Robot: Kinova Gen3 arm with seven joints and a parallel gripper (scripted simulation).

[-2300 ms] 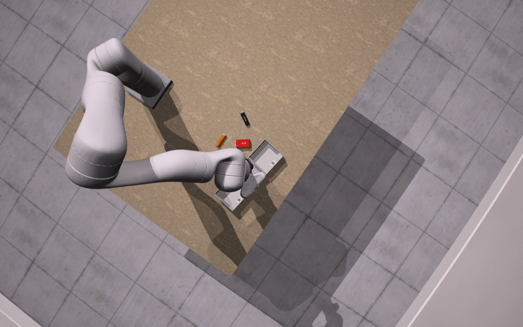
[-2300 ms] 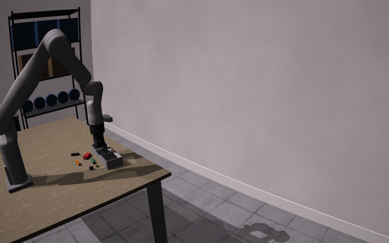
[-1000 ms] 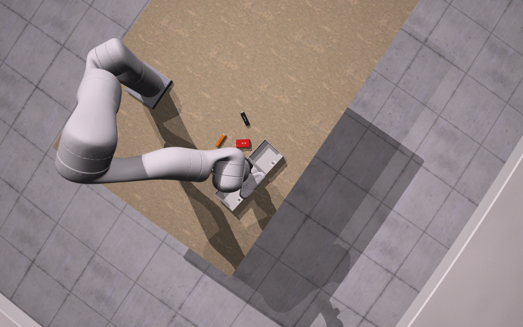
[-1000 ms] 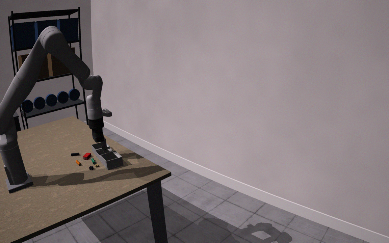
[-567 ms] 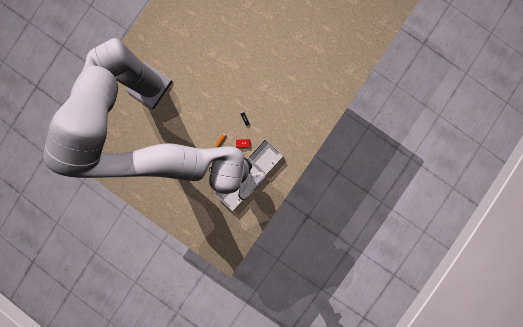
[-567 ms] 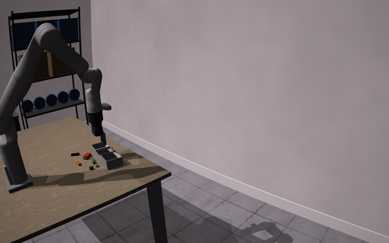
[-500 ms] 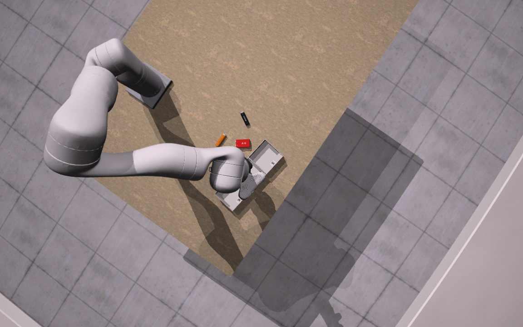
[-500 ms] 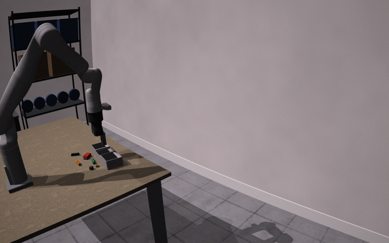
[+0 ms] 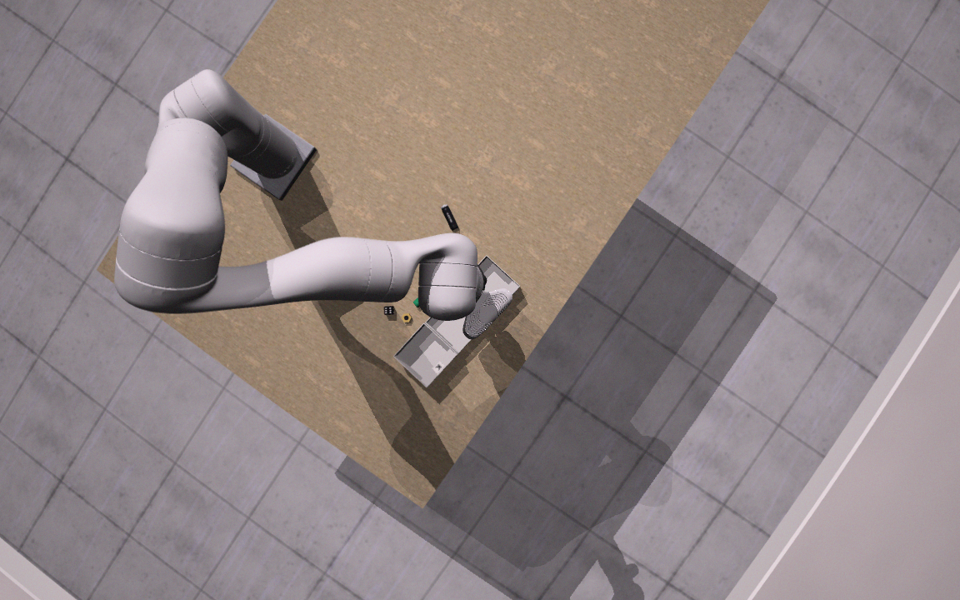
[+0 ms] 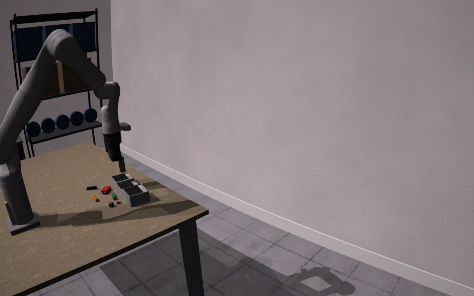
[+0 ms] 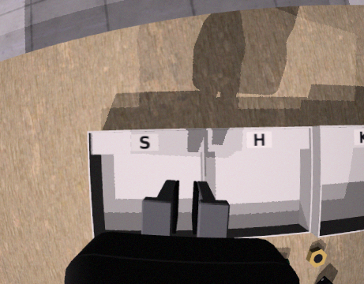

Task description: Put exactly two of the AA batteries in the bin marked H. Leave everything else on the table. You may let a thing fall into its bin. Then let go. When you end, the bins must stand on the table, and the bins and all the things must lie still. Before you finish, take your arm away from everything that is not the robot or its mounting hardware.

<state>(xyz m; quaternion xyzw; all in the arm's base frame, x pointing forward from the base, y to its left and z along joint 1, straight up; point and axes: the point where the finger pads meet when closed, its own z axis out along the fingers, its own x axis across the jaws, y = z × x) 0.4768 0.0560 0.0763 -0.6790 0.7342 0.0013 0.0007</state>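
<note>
Right now the green AA battery is 90 mm below my hand, 80 mm behind it and 60 mm to the right of it. Round my hand: red 9 V battery (100 mm behind, 90 mm below); then bin row (70 mm below, 60 mm to the right); then yellow nut (120 mm to the right, 90 mm below, 80 mm behind).
</note>
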